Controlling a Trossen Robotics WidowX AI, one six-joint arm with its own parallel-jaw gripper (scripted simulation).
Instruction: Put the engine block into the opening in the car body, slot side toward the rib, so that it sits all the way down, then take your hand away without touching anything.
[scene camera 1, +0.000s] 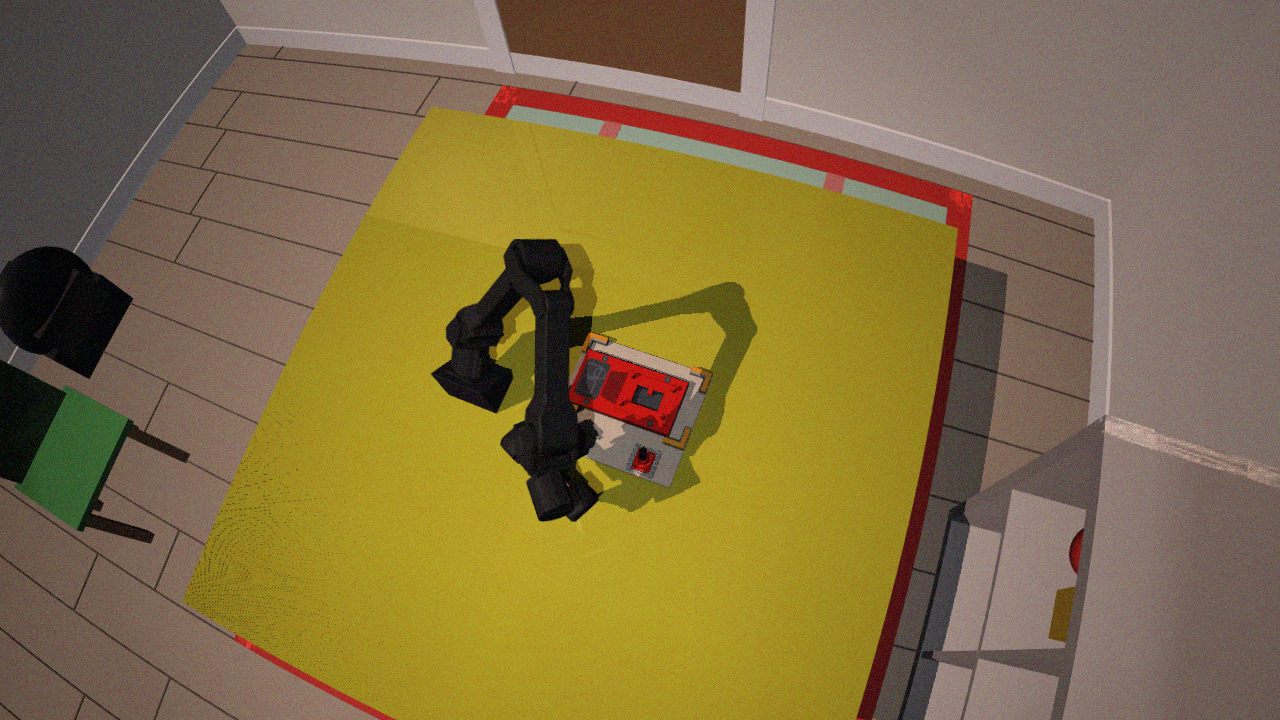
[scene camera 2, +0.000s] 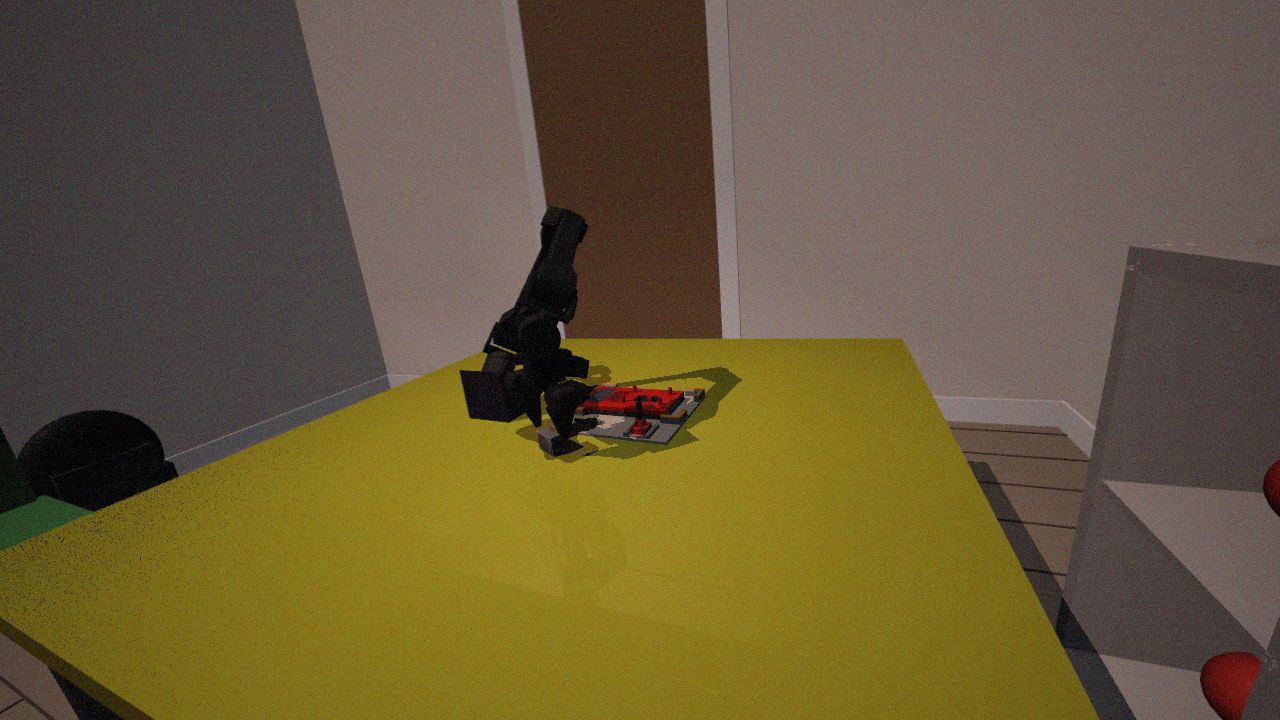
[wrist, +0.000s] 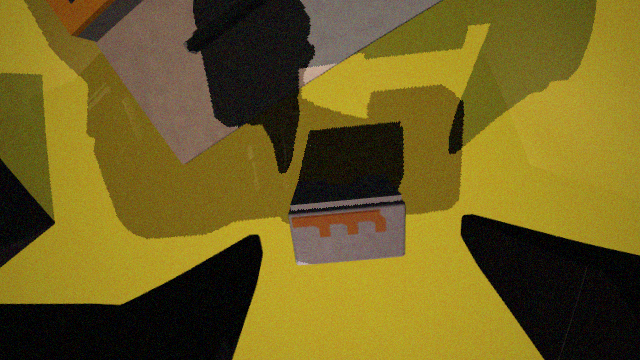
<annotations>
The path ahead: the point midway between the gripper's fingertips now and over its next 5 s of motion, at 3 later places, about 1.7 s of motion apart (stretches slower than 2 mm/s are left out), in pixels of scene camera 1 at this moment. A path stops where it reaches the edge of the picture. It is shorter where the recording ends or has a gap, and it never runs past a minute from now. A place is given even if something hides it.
My gripper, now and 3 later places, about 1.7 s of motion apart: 557, 482; 552, 476; 546, 469; 553, 475
</annotations>
